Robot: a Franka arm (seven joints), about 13 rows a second.
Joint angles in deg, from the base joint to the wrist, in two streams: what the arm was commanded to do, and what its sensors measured. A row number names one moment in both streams.
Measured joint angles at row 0:
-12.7 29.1 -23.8 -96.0 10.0 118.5 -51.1
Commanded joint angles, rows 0 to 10:
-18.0 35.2 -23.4 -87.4 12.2 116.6 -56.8
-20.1 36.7 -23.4 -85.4 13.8 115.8 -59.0
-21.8 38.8 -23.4 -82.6 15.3 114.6 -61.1
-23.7 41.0 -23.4 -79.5 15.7 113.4 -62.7
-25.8 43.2 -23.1 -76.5 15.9 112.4 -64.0
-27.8 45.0 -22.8 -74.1 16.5 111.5 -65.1
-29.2 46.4 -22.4 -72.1 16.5 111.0 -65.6
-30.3 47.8 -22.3 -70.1 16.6 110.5 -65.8
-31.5 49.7 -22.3 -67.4 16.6 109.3 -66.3
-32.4 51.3 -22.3 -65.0 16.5 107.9 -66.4
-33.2 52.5 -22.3 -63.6 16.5 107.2 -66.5
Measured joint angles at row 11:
-30.9 48.5 -23.0 -70.4 15.4 110.5 -65.3
